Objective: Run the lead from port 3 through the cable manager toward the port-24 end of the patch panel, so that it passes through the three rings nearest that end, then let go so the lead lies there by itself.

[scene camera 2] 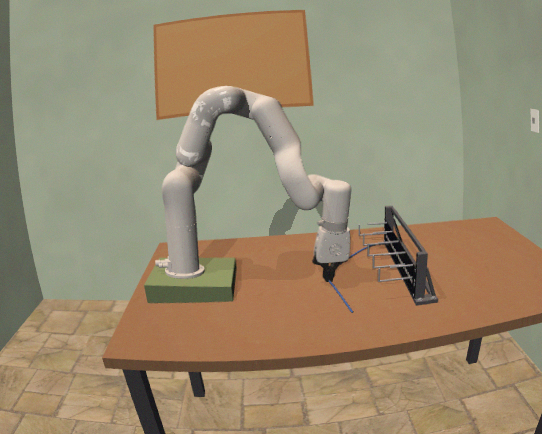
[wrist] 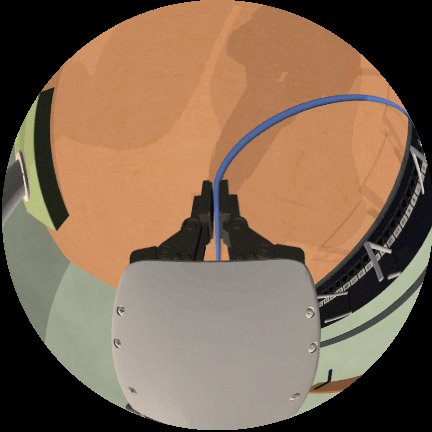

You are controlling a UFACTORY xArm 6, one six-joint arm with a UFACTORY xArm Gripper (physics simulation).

my gripper: scene camera 2; wrist
same spot on my gripper: (scene camera 2: 328, 271) = (wrist: 209, 241)
